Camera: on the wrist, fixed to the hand. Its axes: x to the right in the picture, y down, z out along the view.
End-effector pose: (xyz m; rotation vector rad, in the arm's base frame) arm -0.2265 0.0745 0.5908 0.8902 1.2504 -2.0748
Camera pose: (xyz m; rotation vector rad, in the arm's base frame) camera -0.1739 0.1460 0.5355 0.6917 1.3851 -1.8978
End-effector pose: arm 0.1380 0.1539 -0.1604 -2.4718 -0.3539 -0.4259
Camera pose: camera 0.1311 0.0653 -0.1053 -2.7156 -0.3415 -0.3592
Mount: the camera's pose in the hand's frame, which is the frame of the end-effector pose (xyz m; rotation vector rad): 0.0011 0.0388 -0.0971 -0.2217 -0.0945 0.0156
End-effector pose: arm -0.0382 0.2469 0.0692 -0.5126 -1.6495 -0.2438
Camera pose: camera 0.0655 0.2379 0.0796 -0.7133 -1.7191 -0.3990
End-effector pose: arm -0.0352 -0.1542 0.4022 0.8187 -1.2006 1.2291
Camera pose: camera -0.0508 -0.0542 0.3761 0.7095 -1.3945 1.0566
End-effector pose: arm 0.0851 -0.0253 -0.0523 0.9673 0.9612 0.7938
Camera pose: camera -0.0087 0.0194 -0.0409 0.8129 0.7672 0.8413
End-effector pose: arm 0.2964 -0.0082 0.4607 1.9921 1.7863 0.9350
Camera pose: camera 0.2636 -0.0328 0.5569 1.8809 1.5465 0.9799
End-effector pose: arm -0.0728 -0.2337 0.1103 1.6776 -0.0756 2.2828
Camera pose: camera -0.1734 -0.2489 0.0862 1.6719 -0.3504 2.1164
